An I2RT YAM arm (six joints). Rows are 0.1 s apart.
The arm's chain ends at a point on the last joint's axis. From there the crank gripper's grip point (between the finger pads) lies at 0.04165 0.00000 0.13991 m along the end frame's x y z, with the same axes.
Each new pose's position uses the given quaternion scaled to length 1; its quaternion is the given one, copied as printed.
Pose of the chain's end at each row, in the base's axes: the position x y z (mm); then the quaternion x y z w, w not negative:
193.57 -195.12 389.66 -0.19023 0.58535 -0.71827 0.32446
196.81 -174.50 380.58 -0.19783 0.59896 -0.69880 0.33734
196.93 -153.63 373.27 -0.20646 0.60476 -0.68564 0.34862
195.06 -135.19 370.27 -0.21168 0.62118 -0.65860 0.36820
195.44 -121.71 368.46 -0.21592 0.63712 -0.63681 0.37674
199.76 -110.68 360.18 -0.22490 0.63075 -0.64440 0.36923
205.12 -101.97 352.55 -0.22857 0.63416 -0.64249 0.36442
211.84 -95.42 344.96 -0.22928 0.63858 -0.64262 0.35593
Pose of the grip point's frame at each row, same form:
255.08 -324.18 419.13 -0.19023 0.58535 -0.71827 0.32446
263.12 -302.45 403.84 -0.19783 0.59896 -0.69880 0.33734
267.56 -279.83 393.14 -0.20646 0.60476 -0.68564 0.34862
271.45 -259.01 382.23 -0.21168 0.62118 -0.65860 0.36820
275.14 -243.92 373.20 -0.21592 0.63712 -0.63681 0.37674
279.40 -232.81 367.28 -0.22490 0.63075 -0.64440 0.36923
284.64 -224.25 358.29 -0.22857 0.63416 -0.64249 0.36442
289.95 -218.66 349.39 -0.22928 0.63858 -0.64262 0.35593

